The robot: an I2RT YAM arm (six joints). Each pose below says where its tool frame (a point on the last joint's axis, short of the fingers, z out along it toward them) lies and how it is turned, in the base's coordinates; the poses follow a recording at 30 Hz.
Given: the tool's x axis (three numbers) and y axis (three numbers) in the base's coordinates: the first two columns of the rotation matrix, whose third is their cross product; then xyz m.
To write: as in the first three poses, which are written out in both.
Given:
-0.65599 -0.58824 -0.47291 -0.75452 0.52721 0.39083 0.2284 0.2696 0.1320
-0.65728 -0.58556 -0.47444 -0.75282 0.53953 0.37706 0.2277 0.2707 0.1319
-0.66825 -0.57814 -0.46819 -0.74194 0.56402 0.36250 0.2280 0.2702 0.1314
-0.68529 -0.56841 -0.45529 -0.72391 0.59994 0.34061 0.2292 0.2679 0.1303
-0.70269 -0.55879 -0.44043 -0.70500 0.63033 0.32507 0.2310 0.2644 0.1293
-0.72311 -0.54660 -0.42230 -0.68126 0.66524 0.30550 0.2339 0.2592 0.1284
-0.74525 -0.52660 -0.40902 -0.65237 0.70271 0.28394 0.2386 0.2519 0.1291
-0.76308 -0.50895 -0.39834 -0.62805 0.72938 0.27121 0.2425 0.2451 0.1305
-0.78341 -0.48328 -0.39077 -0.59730 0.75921 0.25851 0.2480 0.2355 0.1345
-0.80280 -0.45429 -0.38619 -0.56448 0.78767 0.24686 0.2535 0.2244 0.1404
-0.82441 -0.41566 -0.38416 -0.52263 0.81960 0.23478 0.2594 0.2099 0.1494
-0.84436 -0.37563 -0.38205 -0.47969 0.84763 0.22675 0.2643 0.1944 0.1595
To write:
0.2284 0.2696 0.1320 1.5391 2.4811 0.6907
0.2277 0.2707 0.1319 1.5127 2.4905 0.6715
0.2280 0.2702 0.1314 1.4786 2.5079 0.6588
0.2292 0.2679 0.1303 1.4304 2.5368 0.6423
0.2310 0.2644 0.1293 1.3946 2.5623 0.6358
0.2339 0.2592 0.1284 1.3504 2.5933 0.6263
0.2386 0.2519 0.1291 1.2902 2.6204 0.6068
0.2425 0.2451 0.1305 1.2488 2.6388 0.5978
0.2480 0.2355 0.1345 1.1955 2.6540 0.5844
0.2535 0.2244 0.1404 1.1385 2.6655 0.5688
0.2594 0.2099 0.1494 1.0672 2.6746 0.5486
0.2643 0.1944 0.1595 1.0037 2.6812 0.5356

